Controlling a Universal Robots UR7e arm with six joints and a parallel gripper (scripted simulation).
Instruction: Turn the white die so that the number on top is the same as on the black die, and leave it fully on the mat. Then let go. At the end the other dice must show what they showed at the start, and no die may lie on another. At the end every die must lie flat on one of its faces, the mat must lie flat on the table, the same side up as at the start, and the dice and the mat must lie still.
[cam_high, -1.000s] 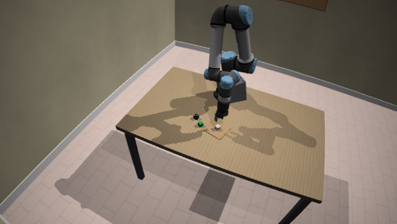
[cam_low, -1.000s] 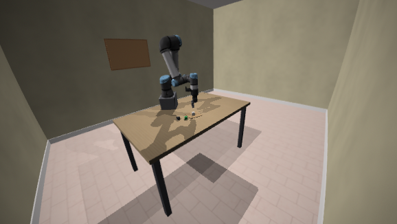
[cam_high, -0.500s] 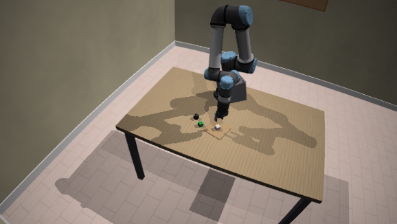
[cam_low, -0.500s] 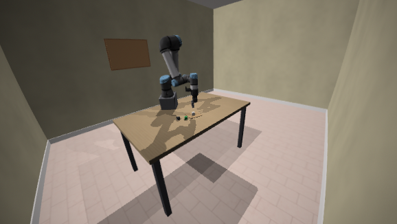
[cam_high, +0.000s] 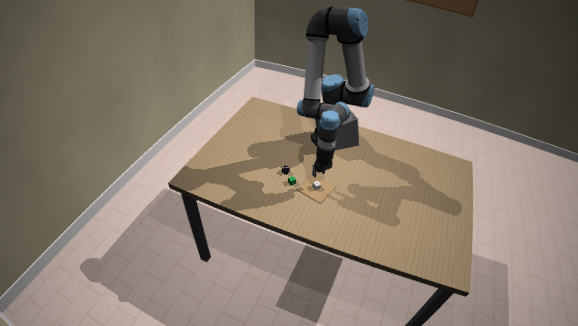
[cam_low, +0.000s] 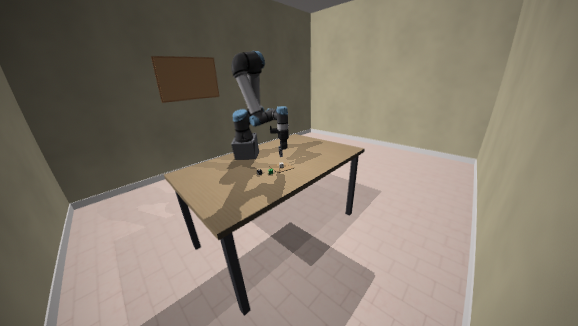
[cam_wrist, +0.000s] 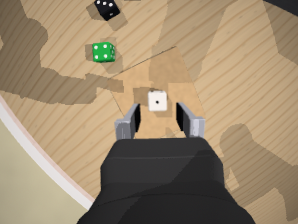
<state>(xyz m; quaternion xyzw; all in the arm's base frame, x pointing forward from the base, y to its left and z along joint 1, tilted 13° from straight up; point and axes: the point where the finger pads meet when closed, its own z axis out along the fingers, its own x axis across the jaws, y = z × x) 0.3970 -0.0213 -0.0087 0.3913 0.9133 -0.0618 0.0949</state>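
Right now the white die is 90 mm below my hand. From my hand the other things lie so: tan mat 110 mm below; then green die 120 mm to the right, 100 mm below; then black die 170 mm to the right, 100 mm below, 70 mm behind.
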